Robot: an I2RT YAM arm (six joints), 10 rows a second.
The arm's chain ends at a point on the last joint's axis. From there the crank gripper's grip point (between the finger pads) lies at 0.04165 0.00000 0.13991 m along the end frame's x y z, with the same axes.
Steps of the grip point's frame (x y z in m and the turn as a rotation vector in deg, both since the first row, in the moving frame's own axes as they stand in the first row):
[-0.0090, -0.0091, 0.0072, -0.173, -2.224, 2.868]
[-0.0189, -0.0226, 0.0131, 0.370, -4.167, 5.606]
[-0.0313, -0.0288, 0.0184, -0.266, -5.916, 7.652]
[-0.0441, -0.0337, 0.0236, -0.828, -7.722, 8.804]
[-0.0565, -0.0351, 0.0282, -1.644, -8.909, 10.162]
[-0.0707, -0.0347, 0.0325, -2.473, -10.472, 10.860]
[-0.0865, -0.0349, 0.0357, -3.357, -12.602, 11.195]
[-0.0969, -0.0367, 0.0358, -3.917, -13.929, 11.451]
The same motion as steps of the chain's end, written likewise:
[-0.0035, -0.0115, 0.0057, -0.173, -2.224, 2.868]
[-0.0085, -0.0253, 0.0104, 0.370, -4.167, 5.606]
[-0.0163, -0.0340, 0.0149, -0.266, -5.916, 7.652]
[-0.0244, -0.0407, 0.0194, -0.828, -7.722, 8.804]
[-0.0334, -0.0446, 0.0236, -1.644, -8.909, 10.162]
[-0.0434, -0.0462, 0.0276, -2.473, -10.472, 10.860]
[-0.0536, -0.0483, 0.0305, -3.357, -12.602, 11.195]
[-0.0605, -0.0513, 0.0306, -3.917, -13.929, 11.451]

